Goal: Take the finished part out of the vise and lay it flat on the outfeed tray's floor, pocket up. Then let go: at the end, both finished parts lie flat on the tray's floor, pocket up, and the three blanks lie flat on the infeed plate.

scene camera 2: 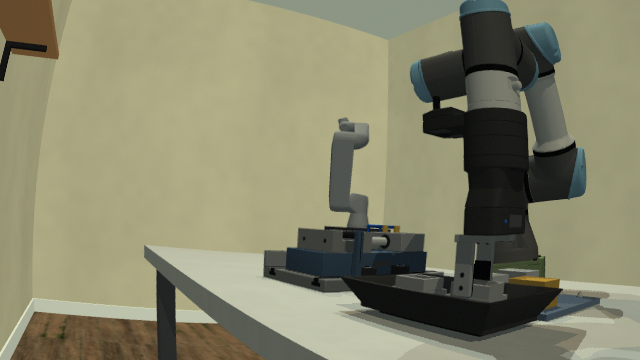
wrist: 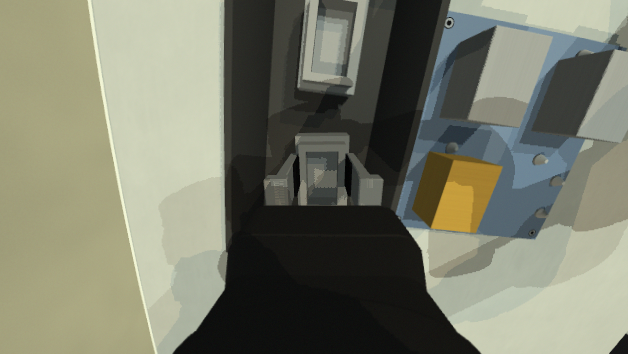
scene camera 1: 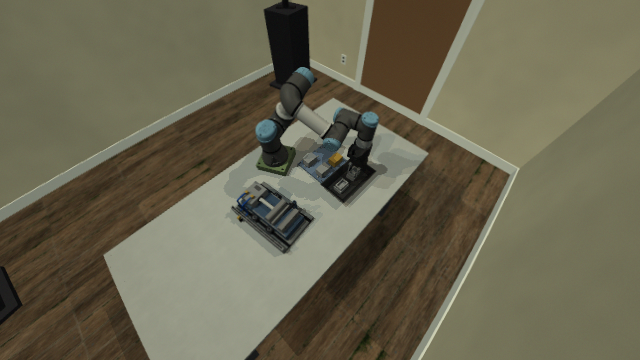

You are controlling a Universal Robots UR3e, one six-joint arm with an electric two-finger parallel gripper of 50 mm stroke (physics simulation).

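Seen in the pictures: gripper, fingertip midpoint: [scene camera 2: 472,293] [wrist: 322,166] [scene camera 1: 352,173]; arm's base, origin of the base link: [scene camera 2: 508,260] [scene camera 1: 275,156].
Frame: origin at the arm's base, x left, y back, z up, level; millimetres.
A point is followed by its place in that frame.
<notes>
My gripper [scene camera 1: 354,173] {x 127, y -366, z -12 mm} [scene camera 2: 475,289] {x 127, y -366, z -12 mm} [wrist: 322,166] {x 127, y -366, z -12 mm} points down into the black outfeed tray [scene camera 2: 425,311] {x 105, y -424, z -27 mm} [wrist: 247,100] {x 73, y -419, z -17 mm} and is shut on a grey finished part [scene camera 2: 491,291] {x 159, y -381, z -5 mm} [wrist: 322,142] {x 107, y -365, z -7 mm}, fingers on its two long sides. The part is level, pocket up, low inside the tray; the tray wall hides its underside, so contact with the floor cannot be told. The other finished part [scene camera 1: 341,185] {x 41, y -354, z -15 mm} [scene camera 2: 416,282] {x 51, y -373, z -5 mm} [wrist: 332,42] {x 40, y -354, z -14 mm} lies flat on the tray floor, pocket up, apart from it. Two grey blanks [wrist: 515,75] {x 69, y -230, z -3 mm} [wrist: 602,95] {x 85, y -159, z -3 mm} and an orange blank [scene camera 1: 335,159] {x 148, y -257, z -3 mm} [wrist: 465,195] {x 157, y -252, z -3 mm} lie on the blue infeed plate [scene camera 2: 575,306] {x 216, y -220, z -40 mm} [wrist: 507,217] {x 203, y -174, z -39 mm}.
The vise [scene camera 1: 285,212] [scene camera 2: 350,262] {x -183, y -253, z -4 mm} stands on the table [scene camera 1: 210,270] {x -551, y -124, z -47 mm} away from the tray, on the far side in scene camera 2. The infeed plate lies close beside the tray's long wall, with small pegs standing up from it. The arm's green base plate [scene camera 1: 276,167] {x -49, y -46, z -5 mm} is behind the plate.
</notes>
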